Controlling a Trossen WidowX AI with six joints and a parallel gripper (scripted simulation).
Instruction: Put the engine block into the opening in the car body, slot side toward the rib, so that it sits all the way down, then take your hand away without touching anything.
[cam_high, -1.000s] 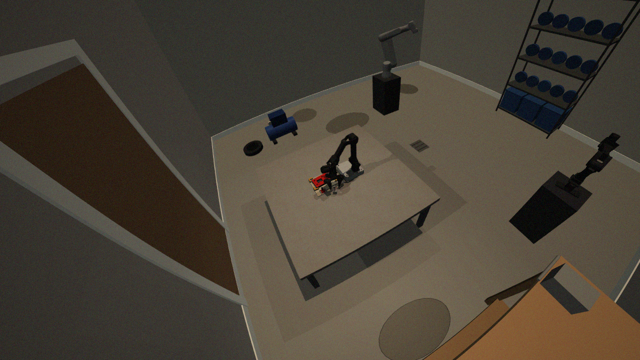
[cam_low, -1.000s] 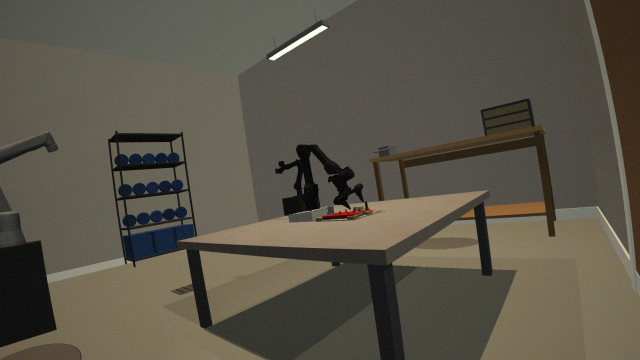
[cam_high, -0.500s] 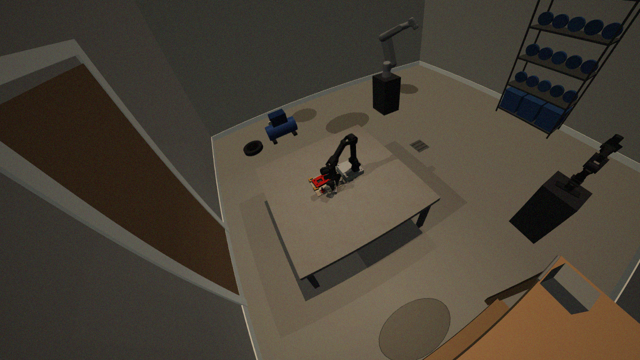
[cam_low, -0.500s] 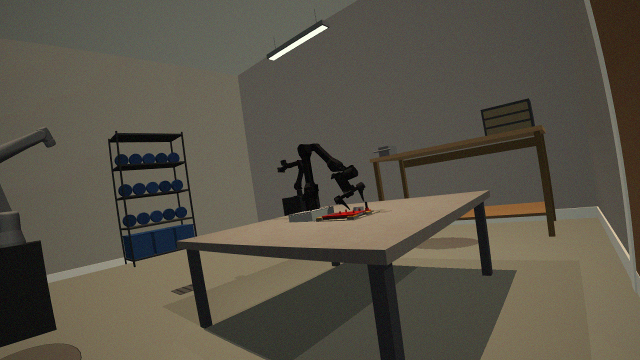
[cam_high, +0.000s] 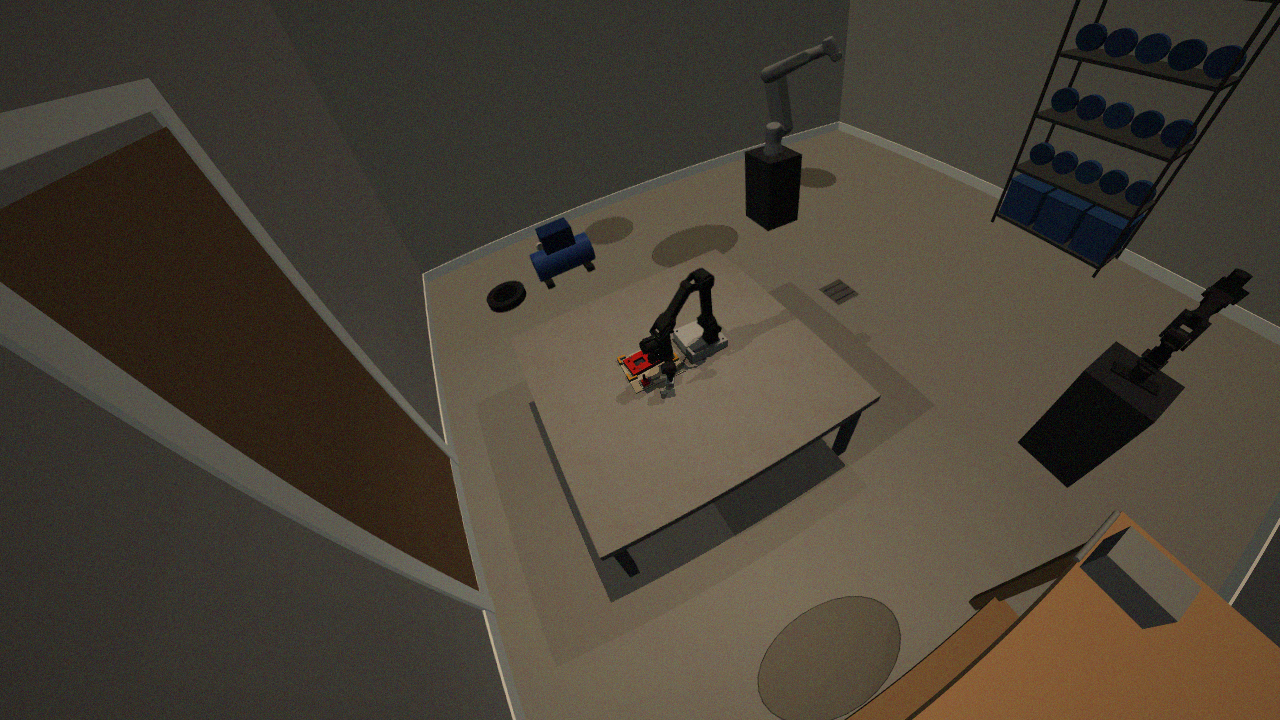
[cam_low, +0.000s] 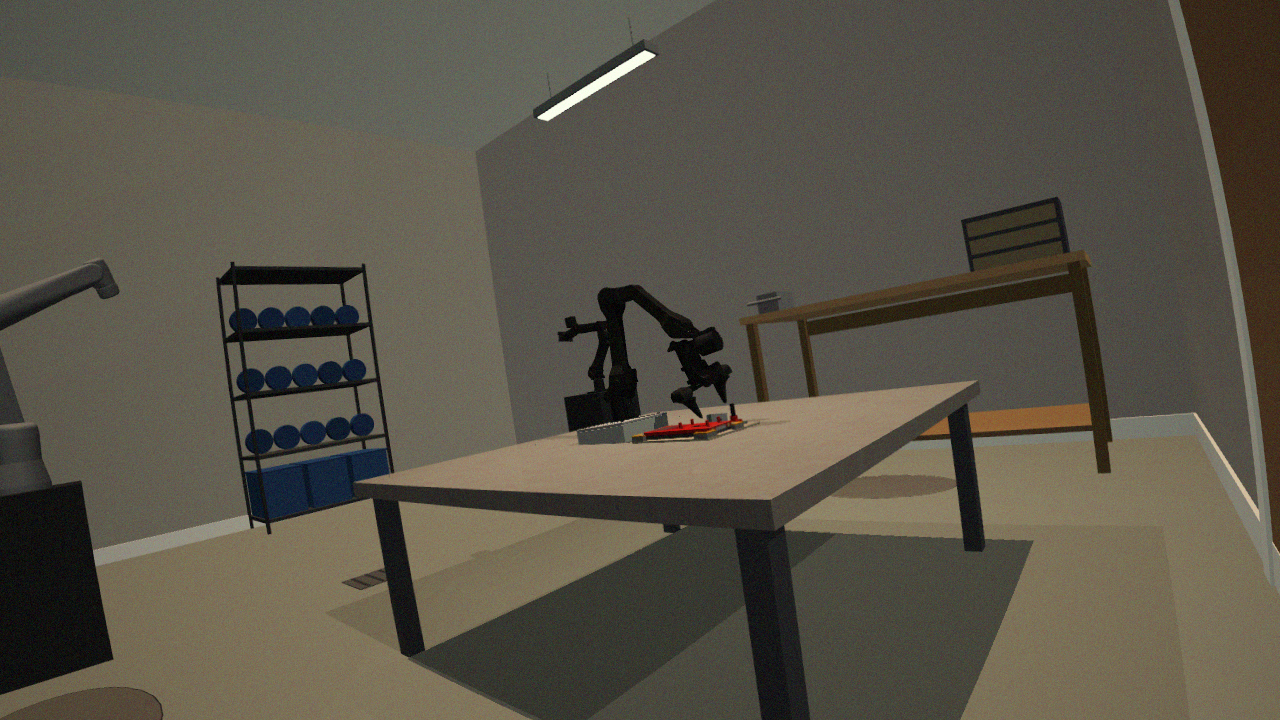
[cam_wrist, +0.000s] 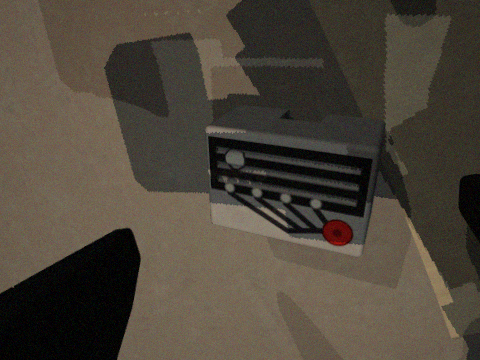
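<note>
My gripper tip is now 1 cm short of the grey engine block and 3 cm above it.
</note>
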